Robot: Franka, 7 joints.
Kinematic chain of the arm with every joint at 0, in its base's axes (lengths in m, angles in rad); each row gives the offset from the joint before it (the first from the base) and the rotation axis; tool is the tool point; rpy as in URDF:
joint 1: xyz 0 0 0.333 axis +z
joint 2: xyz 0 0 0 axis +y
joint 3: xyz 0 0 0.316 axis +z
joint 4: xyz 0.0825 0 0 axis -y
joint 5: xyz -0.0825 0 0.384 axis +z
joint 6: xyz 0 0 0 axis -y
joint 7: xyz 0.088 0 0 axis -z
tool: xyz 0 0 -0.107 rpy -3.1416 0 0
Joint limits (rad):
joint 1: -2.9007..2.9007
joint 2: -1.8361..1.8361
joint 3: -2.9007..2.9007
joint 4: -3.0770..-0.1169
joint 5: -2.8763..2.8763
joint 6: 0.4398..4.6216
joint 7: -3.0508..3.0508
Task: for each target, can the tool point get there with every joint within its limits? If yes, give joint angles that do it. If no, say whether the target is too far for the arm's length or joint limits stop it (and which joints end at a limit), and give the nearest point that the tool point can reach.
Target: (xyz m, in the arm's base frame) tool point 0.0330 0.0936 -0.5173
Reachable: no: joint limits stop it (at a limit: joint 2) | nearest point 0.0485 0.1377 -0.3427 | short by 0.181 m
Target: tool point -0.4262 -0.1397 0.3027
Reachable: yes | joints -1.1458 0.6247 -1.7388 -2.5028 1.3342 2.0464 2.2975
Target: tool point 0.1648 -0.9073 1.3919
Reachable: no: too far | nearest point 0.1007 -0.5543 0.9800 | short by 0.546 m
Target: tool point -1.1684 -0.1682 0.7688
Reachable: no: too far | nearest point -0.7966 -0.1147 0.6301 | short by 0.400 m
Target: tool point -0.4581 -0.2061 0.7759
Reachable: yes | joints 2.3372 0.6210 1.9614 -1.1564 -0.5480 1.1762 -0.0077
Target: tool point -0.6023 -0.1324 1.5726
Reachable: no: too far | nearest point -0.3732 -0.0820 1.1011 | short by 0.527 m
